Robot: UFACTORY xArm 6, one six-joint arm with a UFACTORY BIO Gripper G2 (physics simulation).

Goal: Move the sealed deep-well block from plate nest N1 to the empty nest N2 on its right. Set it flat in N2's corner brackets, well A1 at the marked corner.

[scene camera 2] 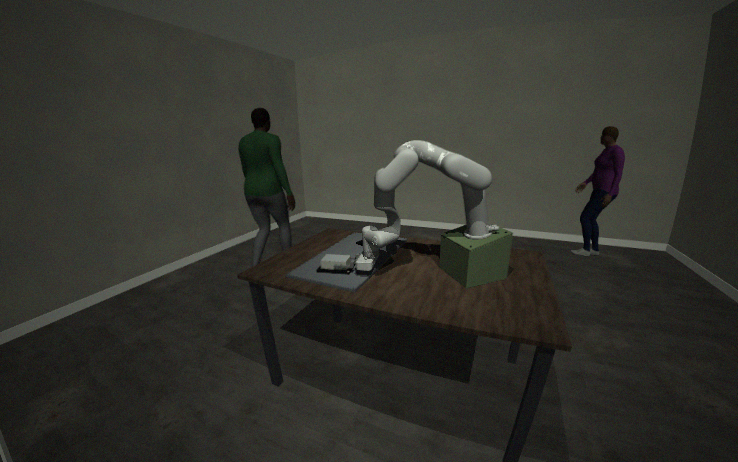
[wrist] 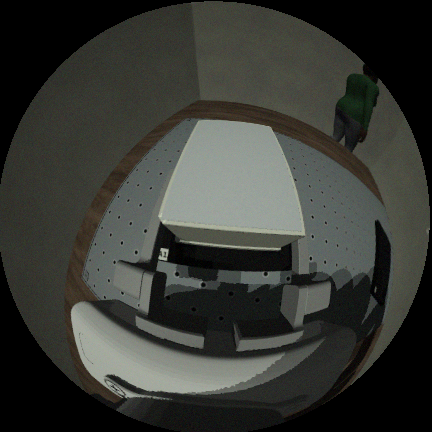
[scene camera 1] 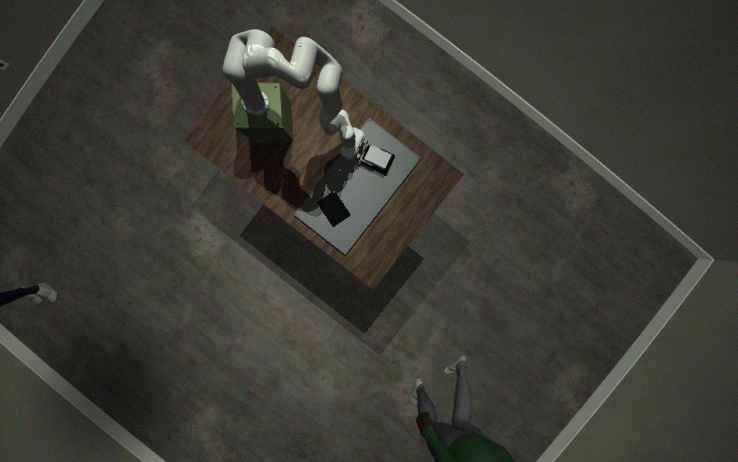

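Where they show: hand, tool point: (scene camera 2: 341, 262) (wrist: 232, 197) (scene camera 1: 373, 155); arm's base, link origin: (scene camera 2: 478, 233) (scene camera 1: 255, 102).
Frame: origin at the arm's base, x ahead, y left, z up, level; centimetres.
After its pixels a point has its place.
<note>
The sealed deep-well block (scene camera 1: 377, 156) @(x 60.7, y 24.4, z -13.2 cm) (scene camera 2: 337, 262) @(x 57.6, y 27.7, z -13.7 cm) (wrist: 232, 175) @(x 58.2, y 23.8, z -13.1 cm), pale with a flat light top, sits in the black plate nest N1 (scene camera 1: 388, 169) @(x 69.4, y 24.2, z -17.4 cm) (wrist: 225, 256) @(x 54.2, y 22.4, z -17.3 cm). A small A1 label (wrist: 163, 254) @(x 52.1, y 27.1, z -17.3 cm) shows at the nest's near left corner in the wrist view. My gripper (scene camera 1: 369, 156) @(x 58.2, y 23.6, z -15.5 cm) (scene camera 2: 352, 263) (wrist: 227, 234) @(x 58.2, y 23.6, z -15.5 cm) is shut on the block, one finger along each long side; the fingertips are hidden beside it. The block looks level, and I cannot tell any gap under it. The empty black nest N2 (scene camera 1: 333, 209) @(x 62.0, y -13.4, z -17.3 cm) (wrist: 382, 260) lies to the right in the wrist view.
Both nests are on a grey perforated plate (scene camera 1: 348, 239) @(x 79.7, y -20.2, z -18.5 cm) (scene camera 2: 310, 272) @(x 69.1, y 34.3, z -18.5 cm) on the wooden table (scene camera 1: 375, 266) @(x 101.6, y -21.2, z -19.8 cm) (scene camera 2: 435, 294) @(x 10.9, y 25.8, z -19.8 cm). The arm stands on a green box (scene camera 2: 479, 258) @(x -3.1, y 11.8, z -7.0 cm). A person in green (scene camera 1: 473, 446) (scene camera 2: 261, 163) (wrist: 357, 100) and one in purple (scene camera 2: 607, 168) stand away from the table.
</note>
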